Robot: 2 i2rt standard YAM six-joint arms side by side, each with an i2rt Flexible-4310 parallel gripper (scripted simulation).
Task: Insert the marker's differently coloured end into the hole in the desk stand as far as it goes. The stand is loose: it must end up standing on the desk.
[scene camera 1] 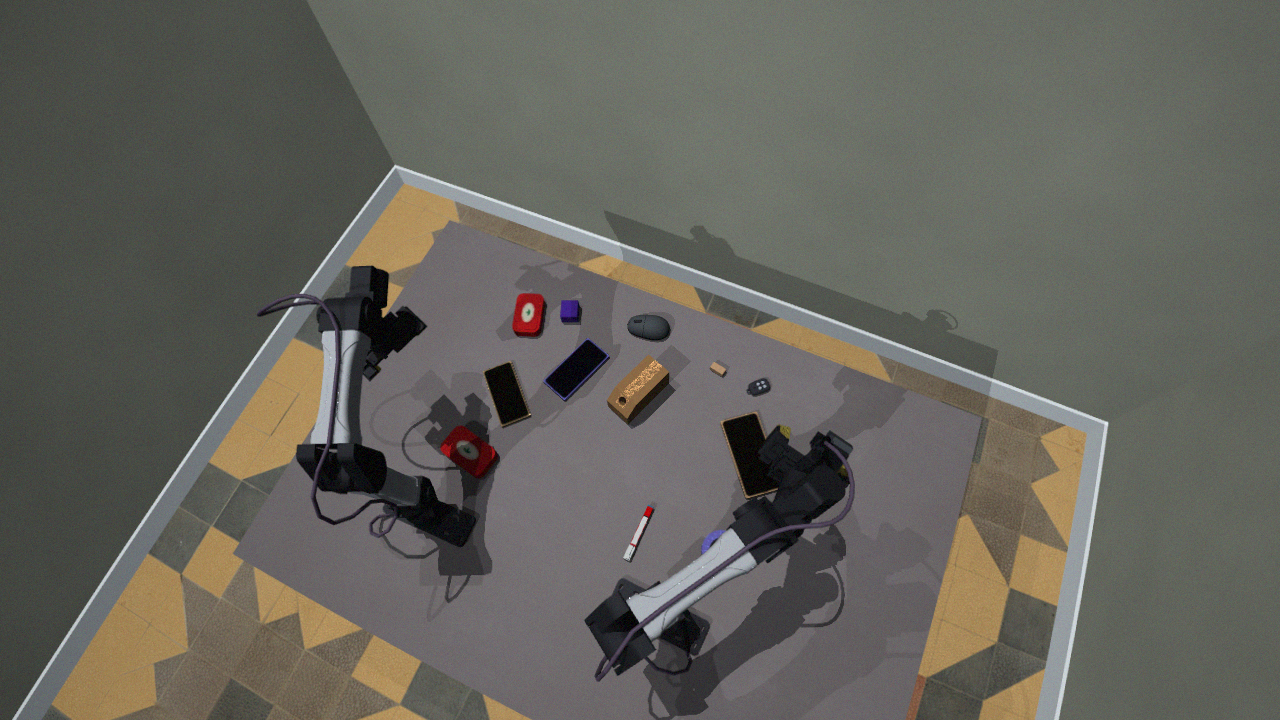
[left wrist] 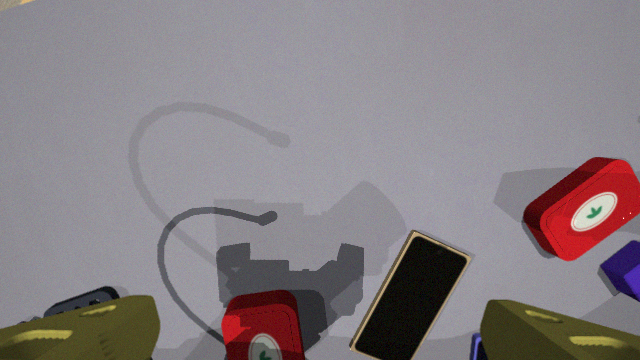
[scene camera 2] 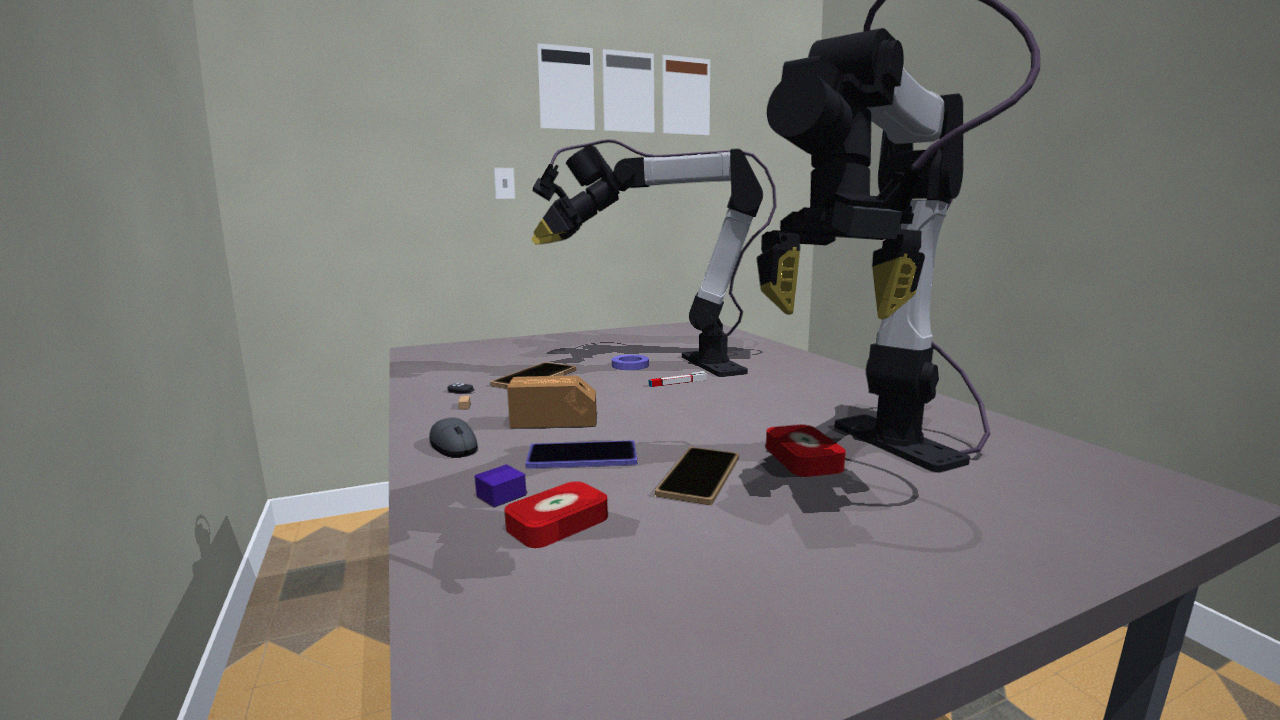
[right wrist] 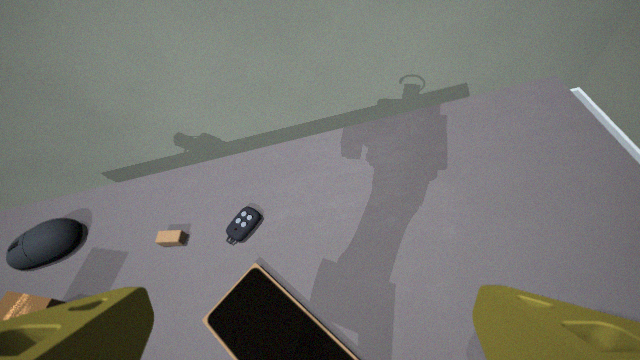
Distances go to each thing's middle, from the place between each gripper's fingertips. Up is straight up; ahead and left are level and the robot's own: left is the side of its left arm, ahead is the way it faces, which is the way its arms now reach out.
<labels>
Right now my right hand [scene camera 2: 534, 238] is 28 cm above the phone [scene camera 1: 744, 434], 8 cm to the right of it and 4 cm short of it. From my right hand the other things lie so: key fob [right wrist: 244, 222] 28 cm below, 19 cm ahead, 12 cm to the left; then mouse [scene camera 2: 453, 437] 41 cm to the left, 27 cm below, 24 cm ahead; then brown desk stand [scene camera 2: 537, 401] 36 cm to the left, 25 cm below, 8 cm ahead.
Right now my left hand [scene camera 2: 836, 316] is 170 mm short of the brown desk stand, 450 mm to the left of it and 200 mm above it. Also, from my left hand: key fob: 280 mm ahead, 690 mm to the right, 230 mm below; mouse: 330 mm ahead, 400 mm to the right, 220 mm below; phone: 130 mm ahead, 730 mm to the right, 230 mm below.
</labels>
